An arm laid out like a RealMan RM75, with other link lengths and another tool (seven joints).
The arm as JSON. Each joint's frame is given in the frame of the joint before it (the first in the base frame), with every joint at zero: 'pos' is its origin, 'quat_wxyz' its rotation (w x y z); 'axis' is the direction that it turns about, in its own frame. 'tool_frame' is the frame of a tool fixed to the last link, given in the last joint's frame.
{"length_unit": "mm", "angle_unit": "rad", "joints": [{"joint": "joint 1", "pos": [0.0, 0.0, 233.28], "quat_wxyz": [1.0, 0.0, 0.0, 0.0], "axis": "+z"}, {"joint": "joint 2", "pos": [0.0, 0.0, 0.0], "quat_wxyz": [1.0, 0.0, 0.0, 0.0], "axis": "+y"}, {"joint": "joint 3", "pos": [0.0, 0.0, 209.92], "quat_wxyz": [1.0, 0.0, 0.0, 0.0], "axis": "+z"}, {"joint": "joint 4", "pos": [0.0, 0.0, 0.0], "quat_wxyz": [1.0, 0.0, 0.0, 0.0], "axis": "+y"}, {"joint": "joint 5", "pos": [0.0, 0.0, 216.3], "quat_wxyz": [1.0, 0.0, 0.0, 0.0], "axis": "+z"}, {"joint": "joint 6", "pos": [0.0, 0.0, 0.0], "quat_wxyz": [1.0, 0.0, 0.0, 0.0], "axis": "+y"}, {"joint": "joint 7", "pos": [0.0, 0.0, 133.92], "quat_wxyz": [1.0, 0.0, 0.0, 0.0], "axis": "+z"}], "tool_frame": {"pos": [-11.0, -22.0, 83.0], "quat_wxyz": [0.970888, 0.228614, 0.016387, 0.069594]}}
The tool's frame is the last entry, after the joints.
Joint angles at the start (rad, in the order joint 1, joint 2, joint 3, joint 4, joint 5, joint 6, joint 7):
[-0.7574, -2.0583, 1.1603, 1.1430, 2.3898, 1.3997, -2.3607]
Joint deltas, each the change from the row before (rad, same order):
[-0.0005, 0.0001, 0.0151, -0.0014, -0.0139, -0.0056, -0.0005]
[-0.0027, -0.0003, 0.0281, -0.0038, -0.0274, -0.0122, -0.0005]
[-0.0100, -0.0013, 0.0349, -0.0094, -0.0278, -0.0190, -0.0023]
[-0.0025, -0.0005, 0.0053, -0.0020, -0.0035, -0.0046, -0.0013]
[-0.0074, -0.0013, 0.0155, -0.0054, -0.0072, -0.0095, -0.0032]
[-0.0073, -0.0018, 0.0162, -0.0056, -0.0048, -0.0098, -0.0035]
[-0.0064, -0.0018, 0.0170, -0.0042, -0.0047, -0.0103, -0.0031]
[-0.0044, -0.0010, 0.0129, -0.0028, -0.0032, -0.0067, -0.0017]
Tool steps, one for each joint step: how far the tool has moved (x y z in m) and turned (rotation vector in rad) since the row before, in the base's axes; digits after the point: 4 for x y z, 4 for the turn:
[0.0034, -0.0010, -0.0034, -0.0076, -0.0054, -0.0087]
[0.0072, -0.0017, -0.0068, -0.0140, -0.0120, -0.0174]
[0.0094, -0.0013, -0.0089, -0.0157, -0.0106, -0.0218]
[0.0017, 0.0001, -0.0014, -0.0010, -0.0017, -0.0031]
[0.0041, -0.0003, -0.0040, -0.0058, -0.0009, -0.0090]
[0.0036, -0.0004, -0.0042, -0.0058, 0.0014, -0.0087]
[0.0036, -0.0005, -0.0041, -0.0051, 0.0019, -0.0097]
[0.0024, -0.0005, -0.0030, -0.0044, 0.0025, -0.0077]

